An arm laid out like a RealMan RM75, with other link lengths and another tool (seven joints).
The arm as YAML. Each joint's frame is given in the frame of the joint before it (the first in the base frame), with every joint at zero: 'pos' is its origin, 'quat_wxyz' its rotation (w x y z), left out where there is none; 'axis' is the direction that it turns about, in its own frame. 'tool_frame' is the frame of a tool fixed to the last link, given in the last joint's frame.
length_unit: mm
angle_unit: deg
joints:
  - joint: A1
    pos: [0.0, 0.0, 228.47]
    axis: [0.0, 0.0, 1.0]
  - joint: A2
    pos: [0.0, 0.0, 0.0]
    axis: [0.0, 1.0, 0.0]
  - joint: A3
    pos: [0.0, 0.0, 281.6]
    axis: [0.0, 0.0, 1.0]
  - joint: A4
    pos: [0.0, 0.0, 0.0]
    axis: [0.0, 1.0, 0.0]
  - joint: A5
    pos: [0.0, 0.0, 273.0]
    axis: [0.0, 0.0, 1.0]
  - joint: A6
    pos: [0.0, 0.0, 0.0]
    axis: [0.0, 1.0, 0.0]
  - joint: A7
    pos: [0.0, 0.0, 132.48]
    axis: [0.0, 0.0, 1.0]
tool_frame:
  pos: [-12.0, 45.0, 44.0]
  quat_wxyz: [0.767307, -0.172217, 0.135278, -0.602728]
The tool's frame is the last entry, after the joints.
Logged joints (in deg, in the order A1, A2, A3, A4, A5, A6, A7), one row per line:
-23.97 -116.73 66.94 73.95 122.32 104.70 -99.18
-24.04 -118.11 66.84 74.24 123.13 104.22 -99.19
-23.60 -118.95 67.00 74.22 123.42 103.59 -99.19
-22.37 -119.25 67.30 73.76 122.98 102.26 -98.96
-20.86 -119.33 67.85 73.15 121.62 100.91 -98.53
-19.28 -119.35 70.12 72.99 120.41 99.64 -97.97
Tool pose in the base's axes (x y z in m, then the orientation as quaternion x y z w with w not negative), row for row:
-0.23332 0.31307 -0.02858 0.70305 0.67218 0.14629 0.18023
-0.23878 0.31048 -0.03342 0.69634 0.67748 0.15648 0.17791
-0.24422 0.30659 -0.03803 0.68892 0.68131 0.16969 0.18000
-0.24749 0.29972 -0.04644 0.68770 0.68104 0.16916 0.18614
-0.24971 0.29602 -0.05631 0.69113 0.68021 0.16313 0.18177
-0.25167 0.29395 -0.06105 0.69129 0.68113 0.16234 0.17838
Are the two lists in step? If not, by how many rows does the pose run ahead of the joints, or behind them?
The pose runs 2 rows ahead of the joints: the pose in row i belongs to the joints in row i + 2.
